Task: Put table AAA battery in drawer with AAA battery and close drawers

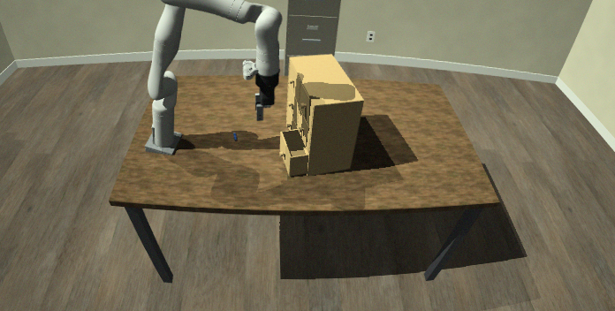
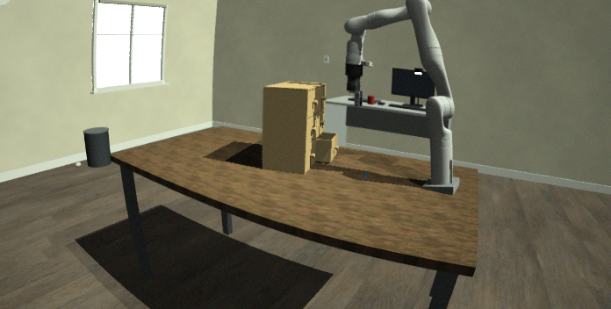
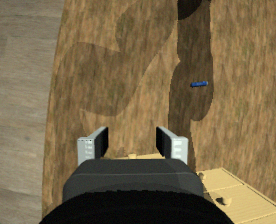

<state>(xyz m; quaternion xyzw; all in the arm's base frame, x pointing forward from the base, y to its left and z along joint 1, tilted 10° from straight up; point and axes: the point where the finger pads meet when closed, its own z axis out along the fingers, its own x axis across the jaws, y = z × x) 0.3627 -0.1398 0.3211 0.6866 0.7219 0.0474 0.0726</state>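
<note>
The blue AAA battery is 100 mm behind my hand, 170 mm to the left of it and 260 mm below it.
</note>
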